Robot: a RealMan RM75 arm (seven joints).
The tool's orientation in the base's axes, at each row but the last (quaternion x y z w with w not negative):
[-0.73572 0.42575 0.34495 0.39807]
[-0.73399 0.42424 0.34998 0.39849]
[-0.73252 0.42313 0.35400 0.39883]
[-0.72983 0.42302 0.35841 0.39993]
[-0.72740 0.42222 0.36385 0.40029]
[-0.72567 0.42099 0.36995 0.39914]
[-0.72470 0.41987 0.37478 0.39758]
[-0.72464 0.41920 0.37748 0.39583]
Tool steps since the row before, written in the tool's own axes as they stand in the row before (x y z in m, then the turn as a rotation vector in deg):
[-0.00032 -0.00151 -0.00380 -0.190 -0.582 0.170]
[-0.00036 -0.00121 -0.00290 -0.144 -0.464 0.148]
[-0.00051 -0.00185 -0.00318 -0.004 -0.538 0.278]
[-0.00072 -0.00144 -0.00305 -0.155 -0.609 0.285]
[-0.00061 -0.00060 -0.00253 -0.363 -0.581 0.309]
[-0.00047 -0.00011 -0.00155 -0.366 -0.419 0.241]
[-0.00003 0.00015 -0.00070 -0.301 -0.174 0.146]
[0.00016 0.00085 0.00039 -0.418 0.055 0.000]
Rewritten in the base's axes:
[0.00187 -0.00275 0.00240 0.420 0.403 0.255]
[0.00146 -0.00204 0.00192 0.336 0.330 0.192]
[0.00205 -0.00204 0.00233 0.434 0.421 0.037]
[0.00159 -0.00200 0.00232 0.438 0.500 0.184]
[0.00080 -0.00186 0.00174 0.330 0.580 0.347]
[0.00024 -0.00120 0.00107 0.195 0.467 0.333]
[0.00000 -0.00066 0.00027 0.017 0.281 0.251]
[-0.00080 0.00001 -0.00052 -0.202 0.111 0.353]

